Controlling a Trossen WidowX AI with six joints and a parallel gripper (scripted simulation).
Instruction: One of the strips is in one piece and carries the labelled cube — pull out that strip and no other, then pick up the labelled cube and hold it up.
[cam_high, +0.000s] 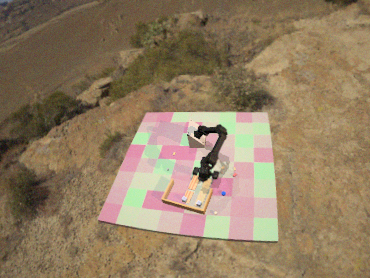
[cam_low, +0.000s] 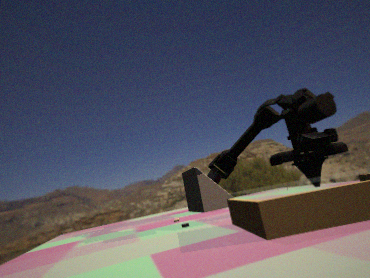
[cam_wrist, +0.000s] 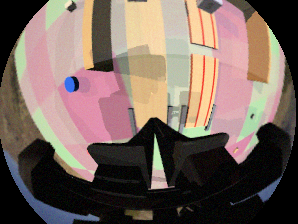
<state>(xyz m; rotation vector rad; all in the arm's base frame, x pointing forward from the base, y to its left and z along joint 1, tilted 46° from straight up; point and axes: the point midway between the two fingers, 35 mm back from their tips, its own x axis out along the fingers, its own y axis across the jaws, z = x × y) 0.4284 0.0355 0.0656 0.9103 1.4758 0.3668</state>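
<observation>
Now: the tan strip 90 mm ahead of my gripper tip, 30 mm to the right of it and 30 mm below it. The rest, counted from my gripper tip: blue piece 120 mm to the left, 110 mm ahead, 30 mm below.
</observation>
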